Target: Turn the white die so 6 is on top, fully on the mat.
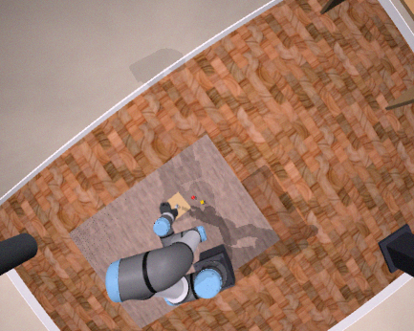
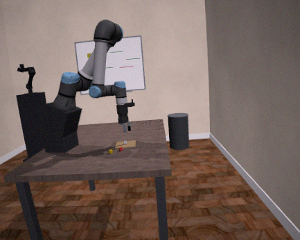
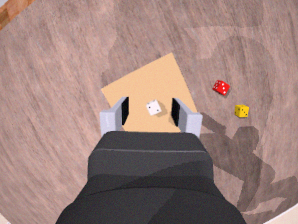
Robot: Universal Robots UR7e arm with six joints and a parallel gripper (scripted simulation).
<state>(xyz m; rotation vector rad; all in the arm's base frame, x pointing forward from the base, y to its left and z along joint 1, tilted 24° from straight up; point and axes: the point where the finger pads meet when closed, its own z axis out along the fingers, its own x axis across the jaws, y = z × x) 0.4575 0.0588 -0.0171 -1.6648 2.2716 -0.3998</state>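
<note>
Now: hand 90 mm above the white die and 20 mm past it. The rest, counted from my hand: yellow die (170 mm to the right, 100 mm below, 80 mm behind); then red die (130 mm to the right, 100 mm below, 20 mm behind); then tan mat (110 mm below, 20 mm behind).
</note>
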